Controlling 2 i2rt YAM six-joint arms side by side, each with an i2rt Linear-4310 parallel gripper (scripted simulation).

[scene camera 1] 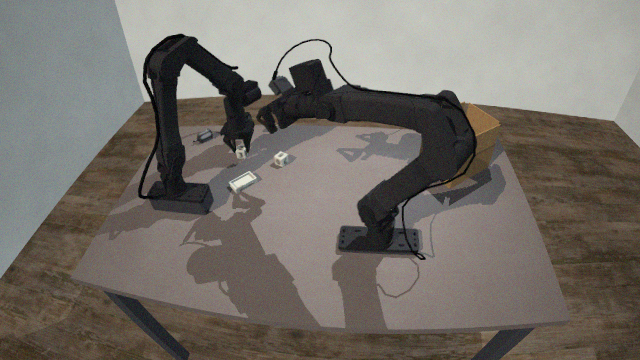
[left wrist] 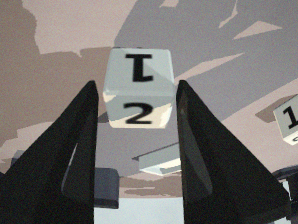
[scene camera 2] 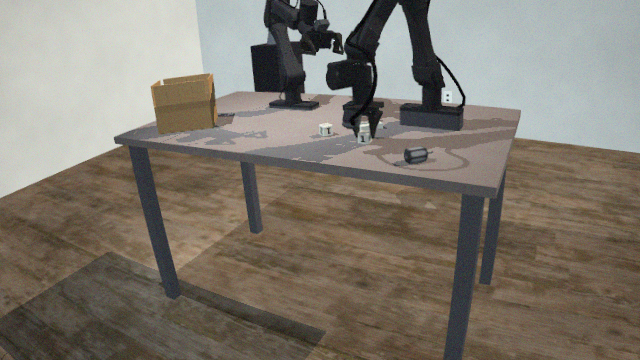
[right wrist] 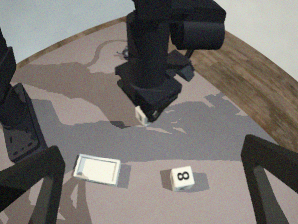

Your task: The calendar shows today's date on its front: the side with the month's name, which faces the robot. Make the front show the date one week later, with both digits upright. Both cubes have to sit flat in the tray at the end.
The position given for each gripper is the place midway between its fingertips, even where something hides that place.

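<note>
You'd see the left gripper [scene camera 1: 241, 152], [left wrist: 137, 87], [right wrist: 146, 113] and the right gripper [scene camera 1: 271, 109], [scene camera 2: 329, 53], [right wrist: 150, 153]. There's a white calendar tray [right wrist: 98, 170], [left wrist: 167, 160], plus a white cube [left wrist: 139, 91]. A cardboard box [scene camera 2: 186, 106] is there as well, but in the left wrist view the box is out of frame, and in the right wrist view it's out of frame too.
</note>
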